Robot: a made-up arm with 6 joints. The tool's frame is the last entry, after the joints.
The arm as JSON. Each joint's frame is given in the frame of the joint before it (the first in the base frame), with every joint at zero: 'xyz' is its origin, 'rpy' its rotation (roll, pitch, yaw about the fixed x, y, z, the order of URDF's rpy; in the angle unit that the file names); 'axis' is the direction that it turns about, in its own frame. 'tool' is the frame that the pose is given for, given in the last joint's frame.
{
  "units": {
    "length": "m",
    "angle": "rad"
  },
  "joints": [
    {
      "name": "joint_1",
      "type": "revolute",
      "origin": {
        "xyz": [
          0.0,
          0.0,
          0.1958
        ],
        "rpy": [
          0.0,
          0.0,
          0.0
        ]
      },
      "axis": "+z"
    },
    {
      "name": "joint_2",
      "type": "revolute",
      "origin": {
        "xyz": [
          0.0,
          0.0,
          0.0
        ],
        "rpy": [
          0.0,
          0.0,
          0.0
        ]
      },
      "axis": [
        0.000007,
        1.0,
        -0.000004
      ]
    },
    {
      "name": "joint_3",
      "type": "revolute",
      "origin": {
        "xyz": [
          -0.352,
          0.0,
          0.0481
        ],
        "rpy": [
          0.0,
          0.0,
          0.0
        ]
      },
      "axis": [
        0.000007,
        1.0,
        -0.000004
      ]
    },
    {
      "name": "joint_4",
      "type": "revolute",
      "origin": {
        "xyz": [
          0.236,
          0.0,
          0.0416
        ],
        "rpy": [
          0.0,
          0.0,
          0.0
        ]
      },
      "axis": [
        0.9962,
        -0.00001,
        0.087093
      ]
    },
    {
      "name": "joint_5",
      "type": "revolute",
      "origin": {
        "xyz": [
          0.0,
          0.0,
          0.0
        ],
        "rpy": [
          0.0,
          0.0,
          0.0
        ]
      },
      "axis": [
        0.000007,
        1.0,
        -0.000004
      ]
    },
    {
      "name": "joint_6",
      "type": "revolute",
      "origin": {
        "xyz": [
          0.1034,
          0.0,
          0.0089
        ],
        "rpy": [
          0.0,
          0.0,
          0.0
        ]
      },
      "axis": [
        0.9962,
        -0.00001,
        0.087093
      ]
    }
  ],
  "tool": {
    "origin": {
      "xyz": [
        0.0,
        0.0,
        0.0
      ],
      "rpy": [
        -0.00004,
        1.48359,
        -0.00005
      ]
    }
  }
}
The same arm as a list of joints. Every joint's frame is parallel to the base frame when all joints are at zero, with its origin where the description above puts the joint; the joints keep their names.
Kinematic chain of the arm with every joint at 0, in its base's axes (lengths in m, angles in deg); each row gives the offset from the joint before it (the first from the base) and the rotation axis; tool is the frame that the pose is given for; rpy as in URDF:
joint_1: xyz 0 0 0.1958 axis +z
joint_2: xyz 0 0 0 axis +y
joint_3: xyz -0.352 0 0.0481 axis +y
joint_4: xyz 0.236 0 0.0416 axis 0.9962 0 0.0871
joint_5: xyz 0 0 0 axis +y
joint_6: xyz 0.1034 0 0.0089 axis 0.9962 0 0.0871
tool: xyz 0 0 0 rpy 0 85 0

